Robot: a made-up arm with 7 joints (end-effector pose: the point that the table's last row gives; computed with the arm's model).
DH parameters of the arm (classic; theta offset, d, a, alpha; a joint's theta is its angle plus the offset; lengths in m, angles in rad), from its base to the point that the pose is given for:
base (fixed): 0 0.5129 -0.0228 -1.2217
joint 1: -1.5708 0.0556 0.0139 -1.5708
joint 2: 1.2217 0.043 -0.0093 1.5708
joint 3: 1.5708 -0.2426 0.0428 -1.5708
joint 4: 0 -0.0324 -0.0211 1.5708
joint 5: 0 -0.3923 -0.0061 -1.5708
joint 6: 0 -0.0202 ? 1.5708
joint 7: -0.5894 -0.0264 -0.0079 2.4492
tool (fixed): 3.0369 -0.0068 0 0
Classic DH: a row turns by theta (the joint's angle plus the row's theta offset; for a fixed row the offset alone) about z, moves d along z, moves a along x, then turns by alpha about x.
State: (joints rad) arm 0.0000 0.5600 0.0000 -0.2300 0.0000 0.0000 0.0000
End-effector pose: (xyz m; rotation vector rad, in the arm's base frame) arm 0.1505 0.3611 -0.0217 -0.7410 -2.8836 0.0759
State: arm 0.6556 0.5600 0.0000 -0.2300 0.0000 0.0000 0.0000
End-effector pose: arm -0.2670 0.3529 0.0009 -0.3105 -2.3548 0.2777
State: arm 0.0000 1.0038 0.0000 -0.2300 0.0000 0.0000 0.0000
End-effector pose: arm 0.1505 0.5741 0.1678 -0.6492 -2.7448 -0.5438
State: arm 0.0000 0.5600 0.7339 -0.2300 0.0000 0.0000 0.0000
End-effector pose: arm 0.1468 0.4448 0.0307 -0.1670 2.9053 -0.0036
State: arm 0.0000 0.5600 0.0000 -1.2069 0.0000 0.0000 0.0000
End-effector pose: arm 0.4469 0.2281 0.1905 1.2433 2.1782 0.2555
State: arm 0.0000 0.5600 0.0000 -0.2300 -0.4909 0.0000 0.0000
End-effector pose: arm 0.1433 0.3576 -0.0260 -1.1795 -2.4279 -0.0388
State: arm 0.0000 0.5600 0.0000 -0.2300 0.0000 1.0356 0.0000
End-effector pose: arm 0.1247 0.3682 -0.0330 0.1198 -2.1318 0.3616
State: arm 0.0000 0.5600 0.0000 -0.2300 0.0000 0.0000 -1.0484
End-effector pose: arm 0.1593 0.3597 -0.0202 -1.5402 -1.8434 -0.1486
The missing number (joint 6, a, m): 0.0244
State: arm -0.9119 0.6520 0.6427 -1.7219 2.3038 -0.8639 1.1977
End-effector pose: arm 0.2964 0.2631 0.8754 -0.4300 -1.5936 -1.5019
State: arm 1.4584 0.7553 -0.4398 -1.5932 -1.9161 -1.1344 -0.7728
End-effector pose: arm -0.2994 0.1163 0.0921 2.6004 -0.7116 -0.5023
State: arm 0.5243 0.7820 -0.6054 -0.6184 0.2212 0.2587 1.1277
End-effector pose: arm -0.1171 0.3424 -0.0430 0.3795 -2.8994 0.2336
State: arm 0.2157 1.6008 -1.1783 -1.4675 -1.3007 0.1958 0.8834
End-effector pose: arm 0.0452 0.3919 0.1047 -2.1690 -1.0310 -0.2826
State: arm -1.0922 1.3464 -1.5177 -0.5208 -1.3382 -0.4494 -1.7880
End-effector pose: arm 0.4032 0.5029 0.4438 -0.8421 1.6363 -0.5052
